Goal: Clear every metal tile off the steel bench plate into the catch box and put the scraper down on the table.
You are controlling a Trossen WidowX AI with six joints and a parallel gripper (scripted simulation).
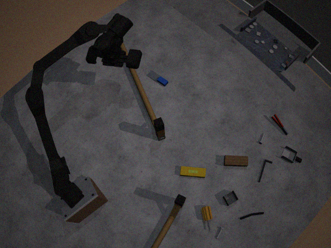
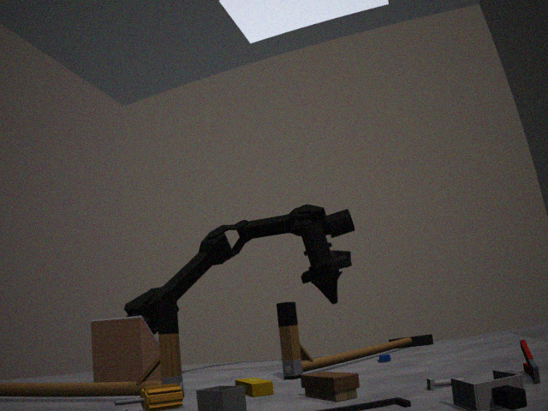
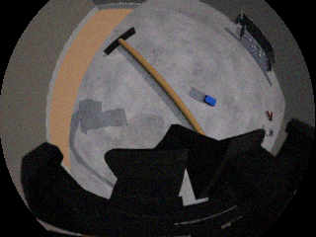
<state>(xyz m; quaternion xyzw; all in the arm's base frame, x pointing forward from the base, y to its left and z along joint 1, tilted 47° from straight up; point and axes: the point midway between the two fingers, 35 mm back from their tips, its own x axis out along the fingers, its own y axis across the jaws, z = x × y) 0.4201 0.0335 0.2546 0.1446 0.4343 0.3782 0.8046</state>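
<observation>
My gripper tip is now 80 mm above the long scraper and 50 mm short of it. Also, from my gripper tip: grey box: 590 mm to the right, 140 mm below, 90 mm behind; yellow-handled tool: 570 mm to the right, 190 mm behind, 130 mm below; yellow block: 430 mm to the right, 130 mm below, 100 mm behind.
</observation>
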